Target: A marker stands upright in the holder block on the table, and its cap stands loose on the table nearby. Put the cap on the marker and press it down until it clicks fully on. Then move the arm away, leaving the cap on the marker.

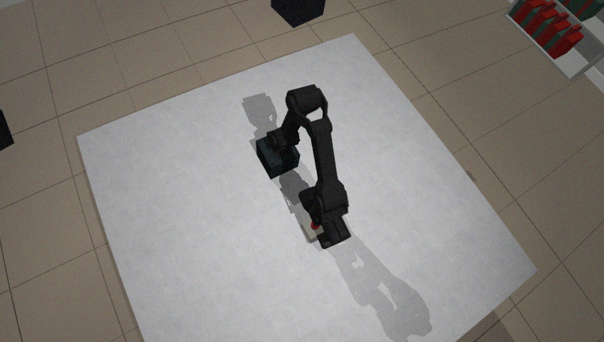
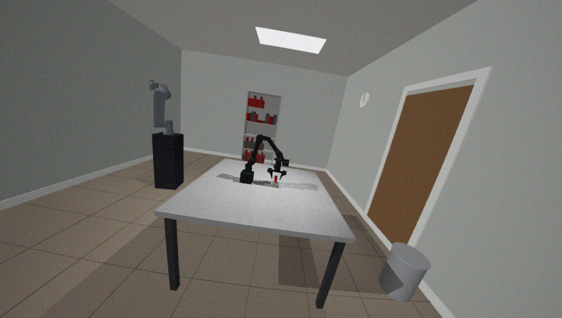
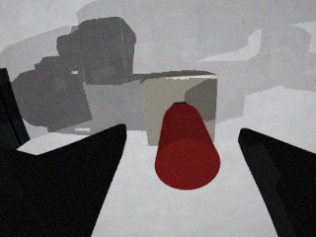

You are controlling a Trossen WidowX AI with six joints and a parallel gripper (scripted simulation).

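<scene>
My gripper tip is 10 mm below the red cap.
</scene>
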